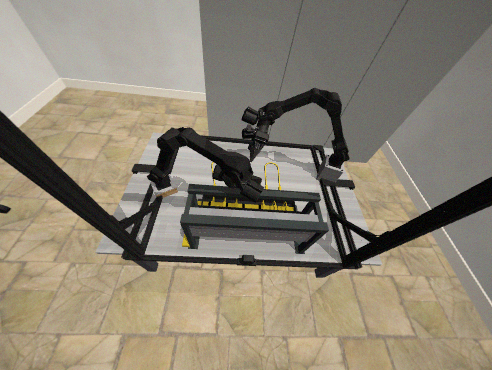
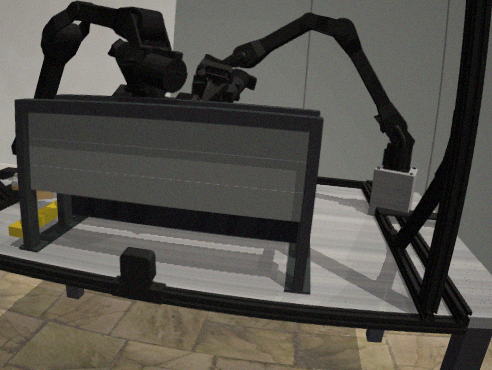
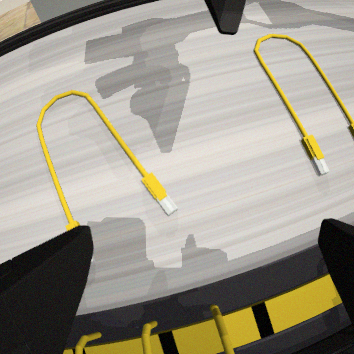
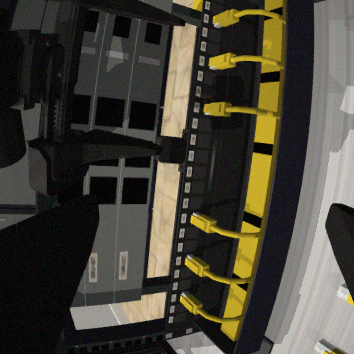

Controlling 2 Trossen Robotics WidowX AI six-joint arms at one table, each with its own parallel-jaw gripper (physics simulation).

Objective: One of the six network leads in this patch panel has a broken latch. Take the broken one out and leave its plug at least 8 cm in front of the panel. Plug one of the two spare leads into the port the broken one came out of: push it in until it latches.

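Pixels of known places: left gripper, between the fingertips: (image 3: pixel 209 236) (image 4: pixel 171 87); right gripper, between the fingertips: (image 1: pixel 252 159) (image 3: pixel 254 0) (image 4: pixel 219 212); left arm's base, origin of its link: (image 1: pixel 162 183); right arm's base, origin of its link: (image 1: pixel 334 162) (image 2: pixel 396 168).
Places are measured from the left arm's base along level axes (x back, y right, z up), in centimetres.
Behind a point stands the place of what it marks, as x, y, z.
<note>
The dark patch panel (image 4: pixel 190 159) @[-27.9, 34.9, 5.9] carries six yellow leads in two groups of three, including one lead (image 4: pixel 217 109) @[-24.8, 29.5, 5.1] above the central gap and another (image 4: pixel 203 221) @[-34.7, 35.9, 5.1] below it. I cannot tell which latch is broken. Two spare leads lie looped on the table: one (image 3: pixel 114 130) @[-34.1, 5.4, -3.8] at left, its clear-tipped plug (image 3: pixel 154 187) @[-31.9, 14.2, -3.1] showing, and another (image 3: pixel 282 94) @[-51.0, 17.7, -3.8] (image 1: pixel 265 175) @[-51.3, 17.2, -3.6] at right. My left gripper (image 3: pixel 209 236) @[-28.8, 23.2, 14.2] (image 4: pixel 171 87) @[-28.8, 23.2, 14.2] is open and empty above the panel's front edge. My right gripper (image 4: pixel 219 212) @[-38.4, 18.4, 16.4] (image 1: pixel 253 156) @[-38.4, 18.4, 16.4] is open and empty, tilted above the table in front of the panel.
The panel's rack frame (image 1: pixel 252 223) @[-19.5, 46.4, 21.9] (image 2: pixel 306 200) @[-39.4, 60.4, 10.3] stands along the near side of the table (image 2: pixel 345 270) @[-52.0, 56.6, -4.4]. A dark front bar (image 4: pixel 295 125) @[-28.6, 24.7, -0.1] and yellow strip (image 4: pixel 256 187) @[-32.1, 32.3, -0.3] run beside the leads. A yellow block (image 2: pixel 36 220) @[-2.4, 33.9, 0.6] lies by the rack's left leg. The arms are close together above the rack.
</note>
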